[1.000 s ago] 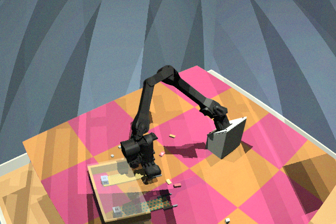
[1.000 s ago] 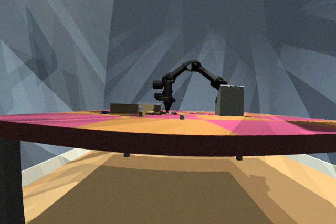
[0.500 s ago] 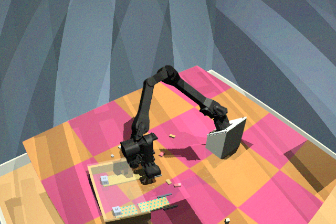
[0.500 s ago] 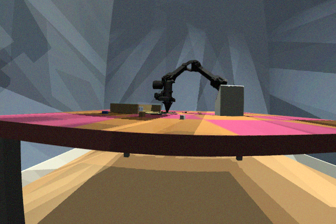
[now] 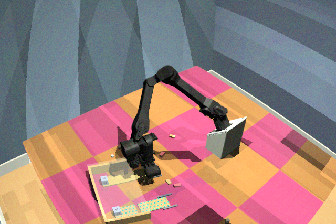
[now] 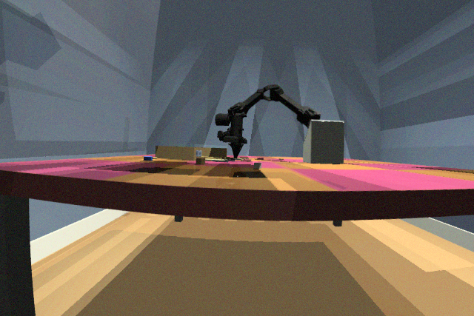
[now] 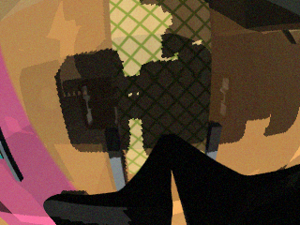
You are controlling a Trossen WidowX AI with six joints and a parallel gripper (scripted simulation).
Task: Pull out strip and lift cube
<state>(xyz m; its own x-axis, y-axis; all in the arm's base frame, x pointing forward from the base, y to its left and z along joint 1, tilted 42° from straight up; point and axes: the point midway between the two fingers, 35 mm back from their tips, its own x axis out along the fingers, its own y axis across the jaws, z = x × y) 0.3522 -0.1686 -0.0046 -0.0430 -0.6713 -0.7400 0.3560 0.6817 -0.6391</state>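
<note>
Right now the cross-hatched strip is 90 mm ahead of my gripper tip and 30 mm to the right of it.
</note>
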